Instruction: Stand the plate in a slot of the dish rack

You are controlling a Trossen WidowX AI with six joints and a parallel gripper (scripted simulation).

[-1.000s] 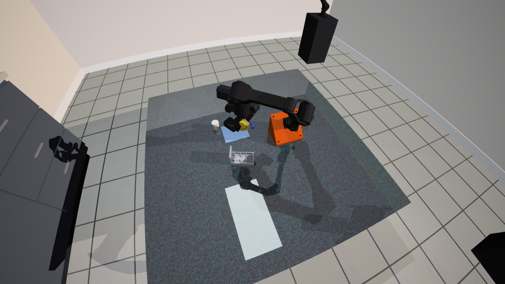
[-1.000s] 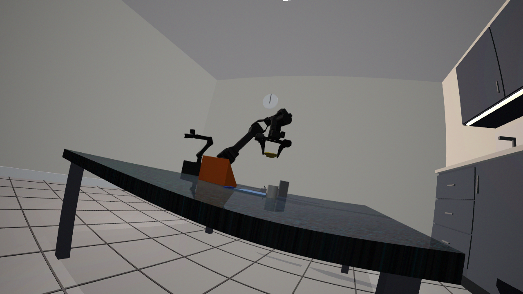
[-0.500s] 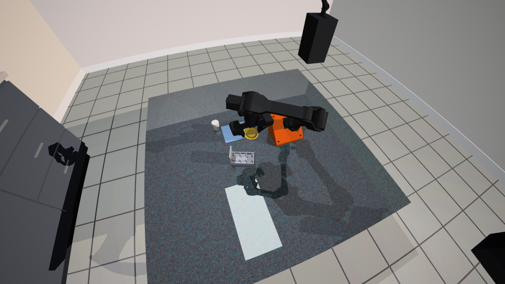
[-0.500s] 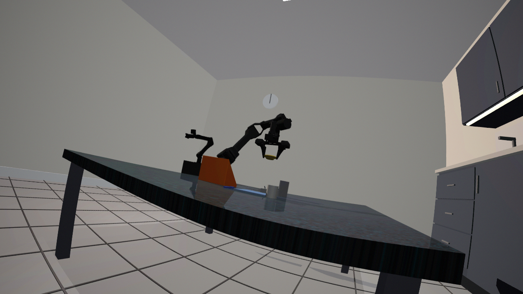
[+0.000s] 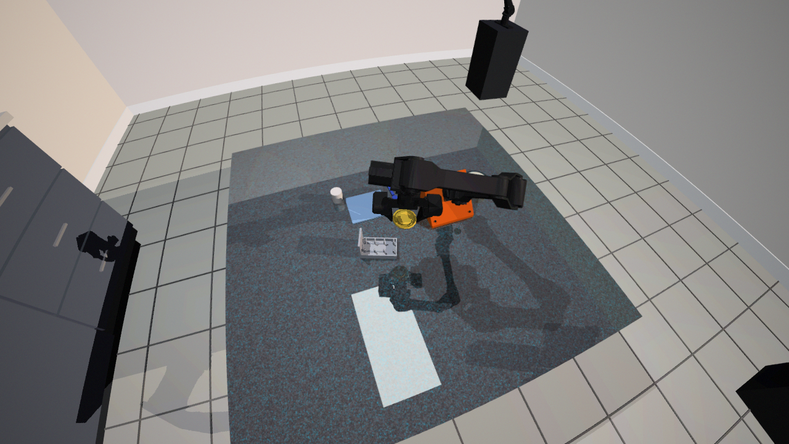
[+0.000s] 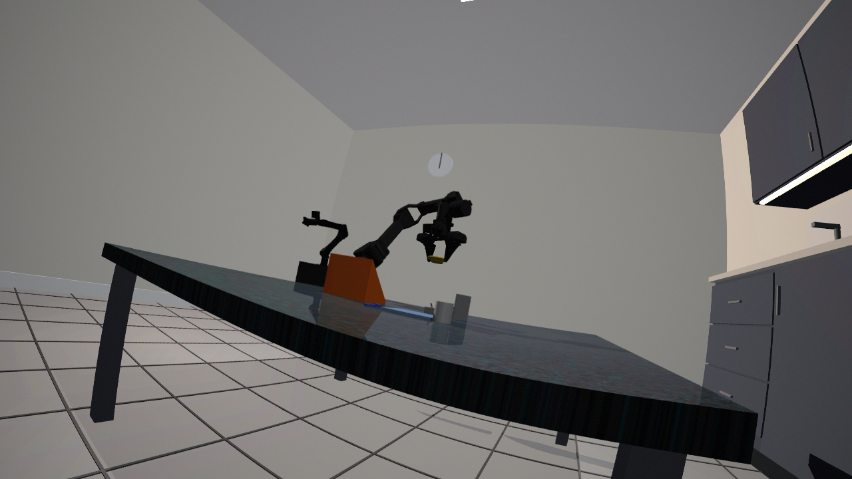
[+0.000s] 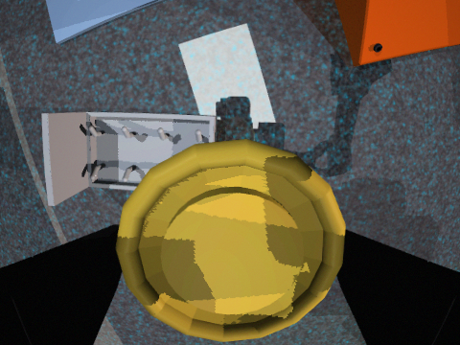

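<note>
Right now my gripper tip is 160 mm above the grey dish rack, 80 mm short of it and 30 mm to the left of it. Also, from my gripper tip: yellow plate (10 mm above); blue spoon (260 mm to the right, 180 mm below, 40 mm behind); blue mat (230 mm to the right, 180 mm below, 70 mm ahead).
</note>
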